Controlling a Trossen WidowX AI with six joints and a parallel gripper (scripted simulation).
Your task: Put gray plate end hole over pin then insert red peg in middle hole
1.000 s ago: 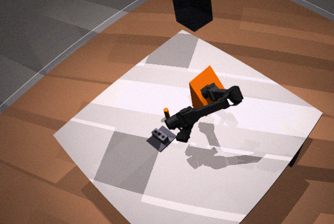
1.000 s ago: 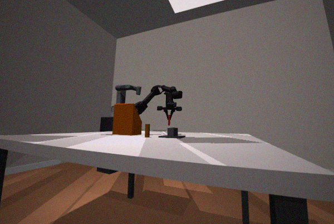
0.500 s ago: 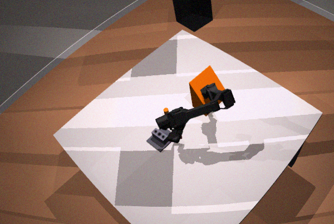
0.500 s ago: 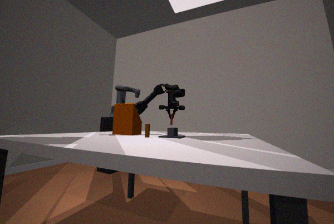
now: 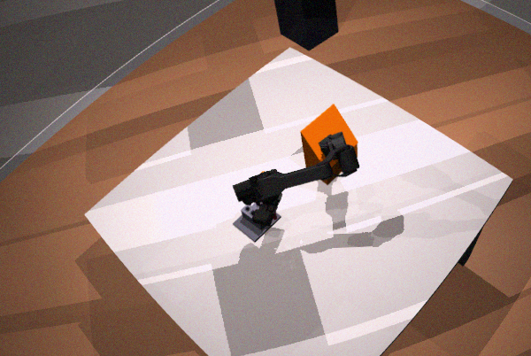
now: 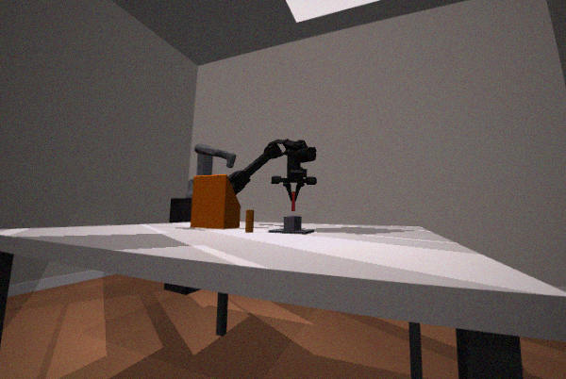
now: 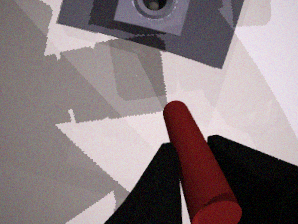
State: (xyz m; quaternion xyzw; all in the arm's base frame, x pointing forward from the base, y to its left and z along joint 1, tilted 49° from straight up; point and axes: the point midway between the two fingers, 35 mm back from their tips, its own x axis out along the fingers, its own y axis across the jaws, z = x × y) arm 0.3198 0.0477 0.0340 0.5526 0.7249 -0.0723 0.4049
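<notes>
The gray plate lies 4 cm ahead of my gripper tip, 8 cm to the right of it and 7 cm below it. From my gripper tip the other things lie so: red peg right at my gripper tip; then base 3 cm ahead, 7 cm to the right, 11 cm below; then small orange cylinder 9 cm behind, 18 cm to the right, 8 cm below.
</notes>
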